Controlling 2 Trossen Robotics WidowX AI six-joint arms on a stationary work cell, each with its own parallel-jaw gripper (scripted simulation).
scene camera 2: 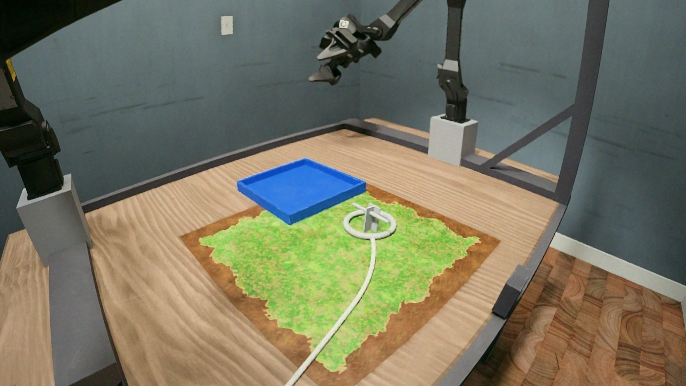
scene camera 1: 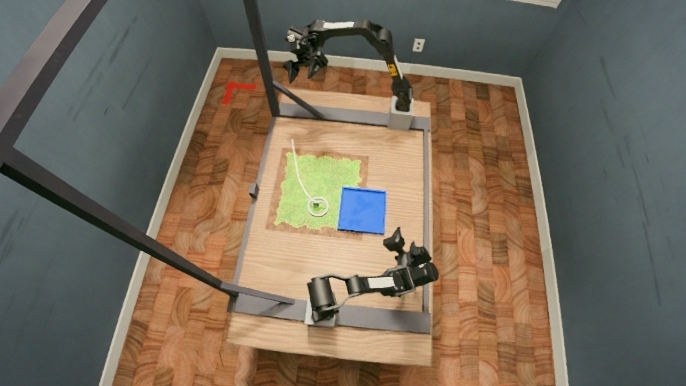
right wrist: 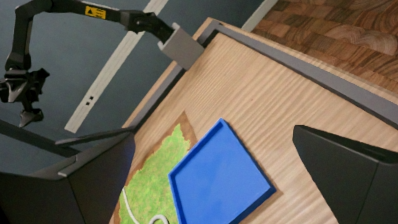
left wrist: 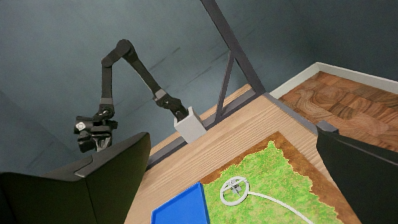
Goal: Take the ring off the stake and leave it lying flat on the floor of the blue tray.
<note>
The pictures show: my left gripper, my right gripper, a blue tray and a dark block.
My left gripper also shows in the left wrist view. My right gripper shows as well in the right wrist view and in the left wrist view.
</note>
